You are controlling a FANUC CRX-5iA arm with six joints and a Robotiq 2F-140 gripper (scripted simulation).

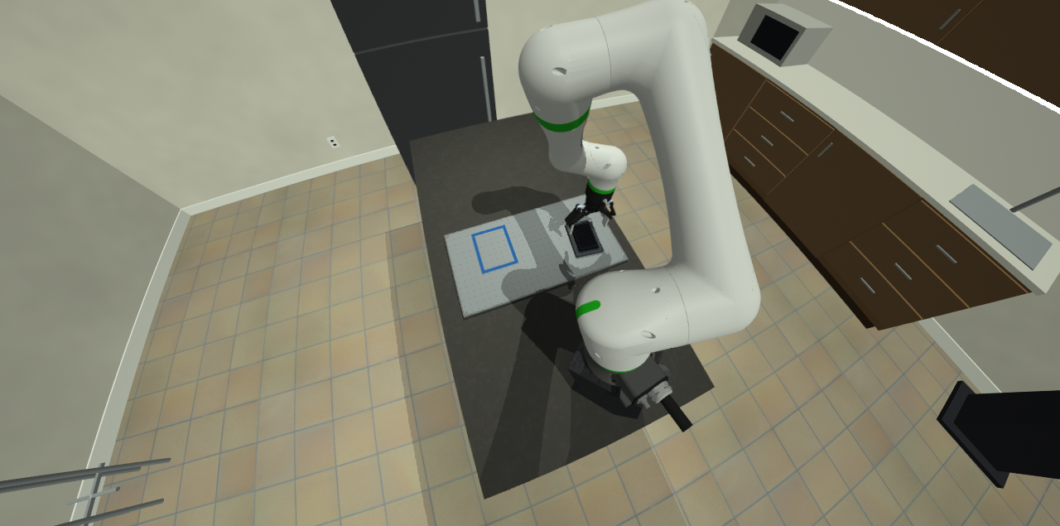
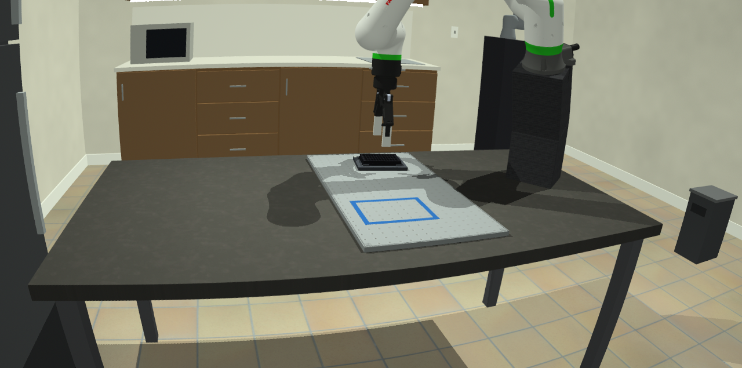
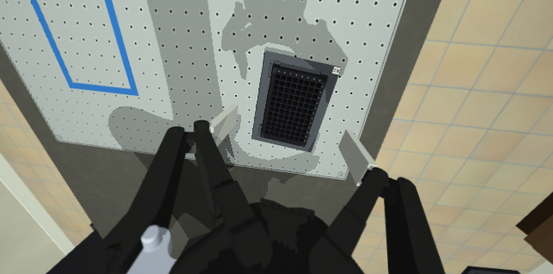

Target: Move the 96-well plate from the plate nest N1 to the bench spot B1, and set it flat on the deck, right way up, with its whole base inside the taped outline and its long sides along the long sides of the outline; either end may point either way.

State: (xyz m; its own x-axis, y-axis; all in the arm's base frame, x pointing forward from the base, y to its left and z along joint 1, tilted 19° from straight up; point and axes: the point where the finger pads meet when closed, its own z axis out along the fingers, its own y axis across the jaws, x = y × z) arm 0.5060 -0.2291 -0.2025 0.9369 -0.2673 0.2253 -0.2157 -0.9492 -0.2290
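Now: the black 96-well plate 7 cm below my hand. From my hand the other things lie so: grey plate nest N1 (9 cm below).
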